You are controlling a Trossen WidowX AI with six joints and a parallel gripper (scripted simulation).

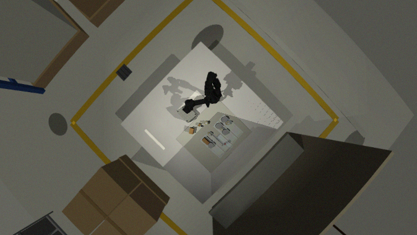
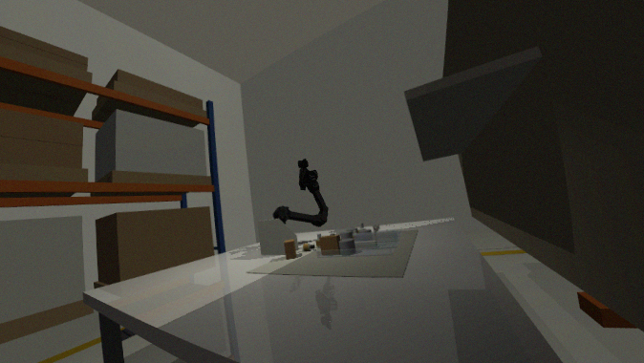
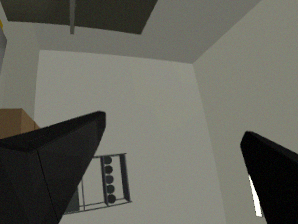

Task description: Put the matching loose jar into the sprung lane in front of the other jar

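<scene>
Right now the amber bottle is 43 cm below my gripper tip, 19 cm to the right of it and 5 cm ahead of it. Also, from my gripper tip: brown box 42 cm below, 29 cm to the right, 2 cm ahead.
</scene>
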